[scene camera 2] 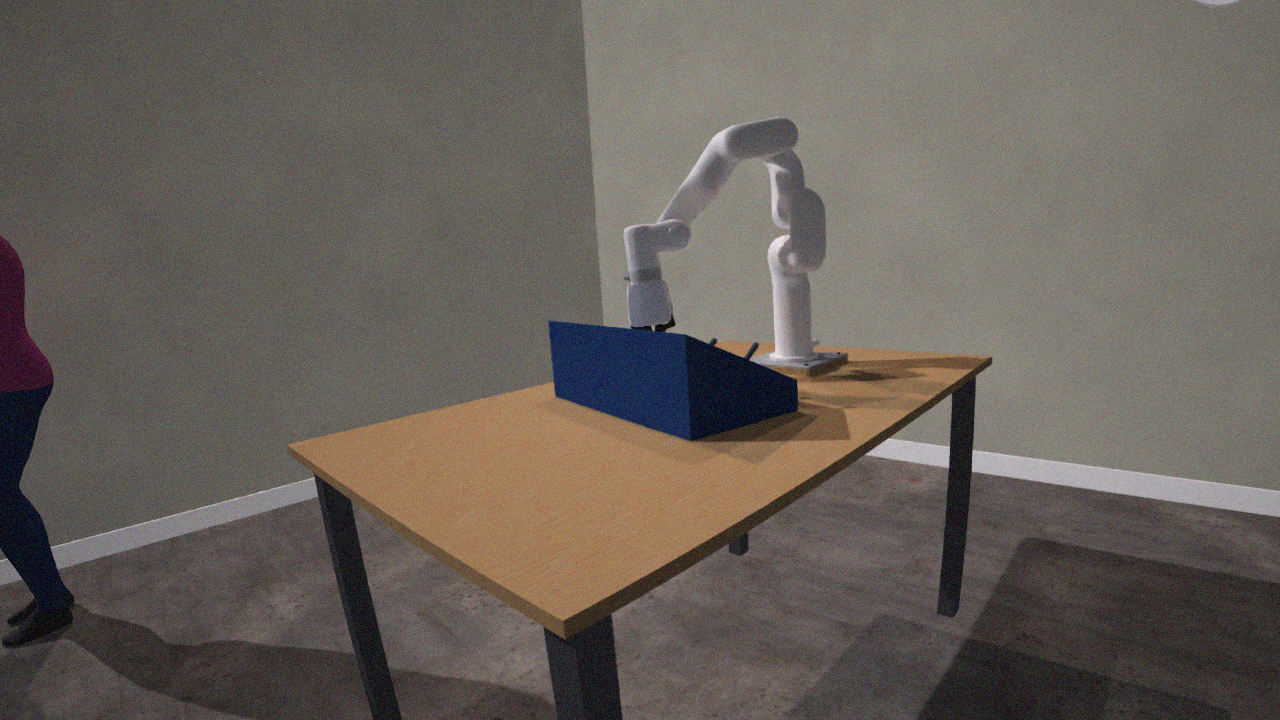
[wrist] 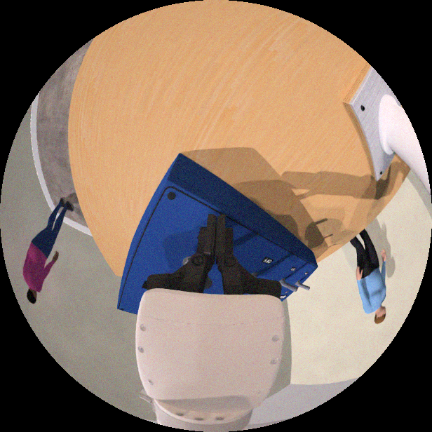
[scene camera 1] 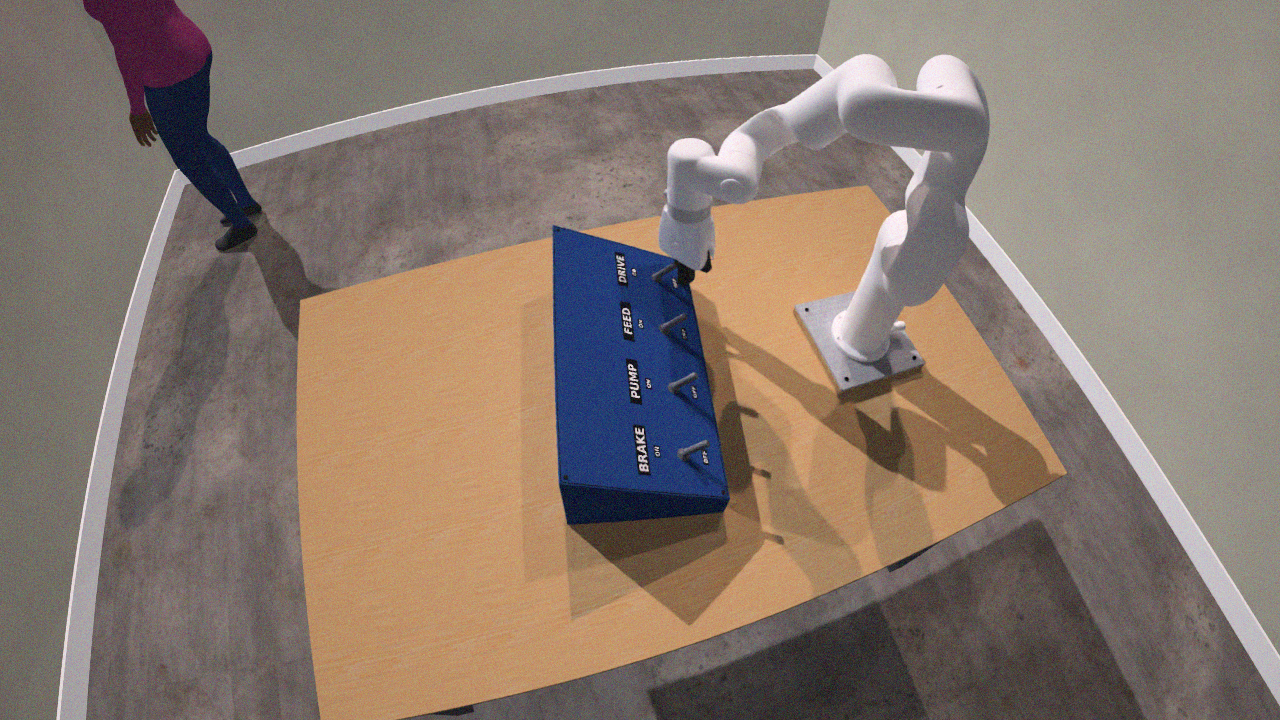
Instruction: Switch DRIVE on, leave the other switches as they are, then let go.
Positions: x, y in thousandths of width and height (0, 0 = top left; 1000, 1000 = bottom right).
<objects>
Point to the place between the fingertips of the gripper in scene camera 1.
At 536, 391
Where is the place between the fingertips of the gripper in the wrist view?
501, 515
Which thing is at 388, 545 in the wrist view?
A blue switch panel.
</objects>
